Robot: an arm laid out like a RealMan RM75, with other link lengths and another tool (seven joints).
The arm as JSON. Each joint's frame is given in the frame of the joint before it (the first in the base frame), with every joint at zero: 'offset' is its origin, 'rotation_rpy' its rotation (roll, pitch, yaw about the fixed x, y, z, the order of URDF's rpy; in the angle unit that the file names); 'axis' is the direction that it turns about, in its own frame. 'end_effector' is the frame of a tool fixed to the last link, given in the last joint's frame.
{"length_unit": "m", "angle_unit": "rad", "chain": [
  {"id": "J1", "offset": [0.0, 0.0, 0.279], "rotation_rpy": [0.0, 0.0, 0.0], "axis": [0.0, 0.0, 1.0]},
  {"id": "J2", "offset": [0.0, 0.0, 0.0], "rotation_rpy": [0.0, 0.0, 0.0], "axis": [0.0, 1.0, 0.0]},
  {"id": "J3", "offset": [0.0, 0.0, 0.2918], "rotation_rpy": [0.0, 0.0, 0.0], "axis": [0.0, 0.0, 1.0]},
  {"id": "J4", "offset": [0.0, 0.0, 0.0], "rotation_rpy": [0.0, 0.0, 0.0], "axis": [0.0, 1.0, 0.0]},
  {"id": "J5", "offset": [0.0, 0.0, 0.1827], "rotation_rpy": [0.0, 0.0, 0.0], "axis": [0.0, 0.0, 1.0]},
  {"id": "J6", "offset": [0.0, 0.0, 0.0], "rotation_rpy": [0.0, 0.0, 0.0], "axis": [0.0, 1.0, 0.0]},
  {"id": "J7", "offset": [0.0, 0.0, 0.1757], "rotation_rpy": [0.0, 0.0, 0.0], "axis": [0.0, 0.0, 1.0]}
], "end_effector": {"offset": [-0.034, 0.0, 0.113], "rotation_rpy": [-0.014, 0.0, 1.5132]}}
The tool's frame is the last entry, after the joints.
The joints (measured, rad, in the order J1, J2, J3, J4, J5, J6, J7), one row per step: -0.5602 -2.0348 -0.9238 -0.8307 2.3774 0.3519 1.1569; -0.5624 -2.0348 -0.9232 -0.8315 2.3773 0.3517 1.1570; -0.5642 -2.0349 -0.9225 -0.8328 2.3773 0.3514 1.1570; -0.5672 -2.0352 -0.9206 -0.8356 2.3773 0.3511 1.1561; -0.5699 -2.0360 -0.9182 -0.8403 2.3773 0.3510 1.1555; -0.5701 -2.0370 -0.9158 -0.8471 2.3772 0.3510 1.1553; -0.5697 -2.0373 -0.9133 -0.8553 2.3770 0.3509 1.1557; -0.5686 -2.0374 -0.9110 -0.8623 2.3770 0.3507 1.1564; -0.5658 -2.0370 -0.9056 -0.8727 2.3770 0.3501 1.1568; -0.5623 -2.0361 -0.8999 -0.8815 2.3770 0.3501 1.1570; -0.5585 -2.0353 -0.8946 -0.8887 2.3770 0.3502 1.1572; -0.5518 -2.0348 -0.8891 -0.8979 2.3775 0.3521 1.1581; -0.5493 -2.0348 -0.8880 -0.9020 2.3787 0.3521 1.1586
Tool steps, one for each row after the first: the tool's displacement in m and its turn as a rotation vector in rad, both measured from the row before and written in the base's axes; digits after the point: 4 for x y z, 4 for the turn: 0.0015 0.0003 -0.0002 -0.0006 -0.0002 -0.0029; 0.0015 0.0001 -0.0003 -0.0008 -0.0005 -0.0029; 0.0030 0.0000 -0.0008 -0.0021 -0.0019 -0.0052; 0.0039 -0.0004 -0.0010 -0.0026 -0.0033 -0.0068; 0.0037 -0.0009 -0.0011 -0.0026 -0.0047 -0.0059; 0.0037 -0.0010 -0.0007 -0.0022 -0.0046 -0.0065; 0.0027 -0.0010 -0.0006 -0.0019 -0.0032 -0.0051; 0.0033 -0.0021 -0.0014 -0.0045 -0.0038 -0.0068; 0.0021 -0.0021 -0.0012 -0.0041 -0.0026 -0.0053; 0.0013 -0.0020 -0.0011 -0.0037 -0.0018 -0.0038; 0.0012 -0.0026 -0.0009 -0.0027 -0.0035 -0.0039; 0.0007 -0.0009 -0.0002 -0.0008 -0.0012 -0.0020
